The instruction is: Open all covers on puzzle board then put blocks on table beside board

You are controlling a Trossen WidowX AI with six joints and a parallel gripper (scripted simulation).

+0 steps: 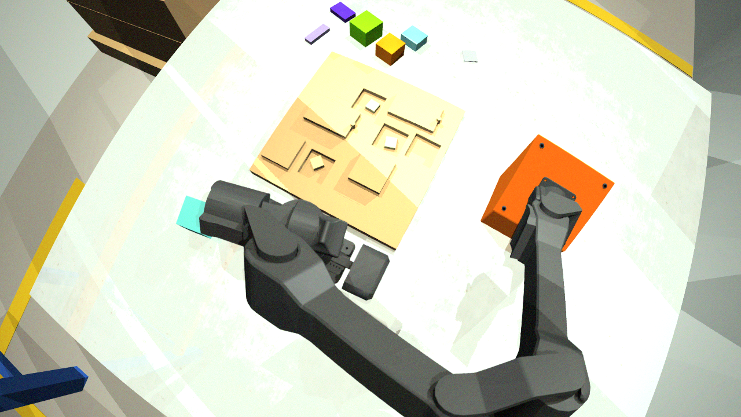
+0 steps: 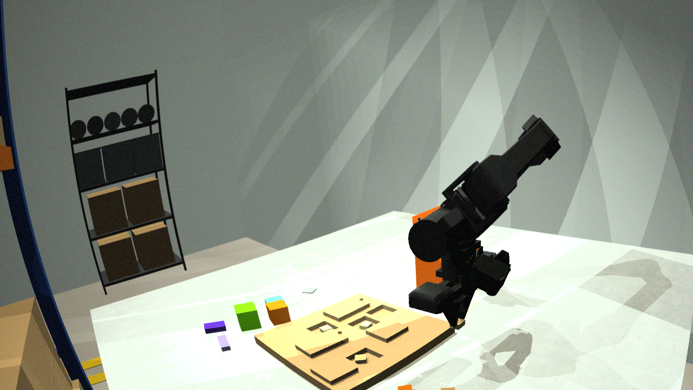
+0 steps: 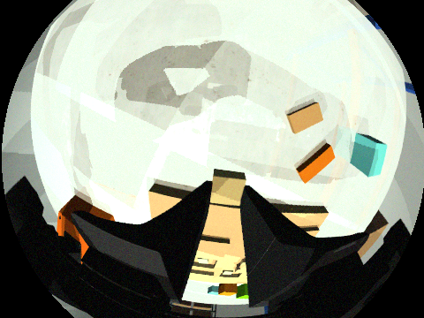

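Now: the tan slab 90 mm below my gripper tip, 90 mm ahead of it and 60 mm to the left of it. Round my gripper tip: orange cube (430 mm to the right, 100 mm ahead, 70 mm below); then teal cube (240 mm ahead, 70 mm below, 50 mm to the left); then orange flat piece (130 mm ahead, 90 mm below).
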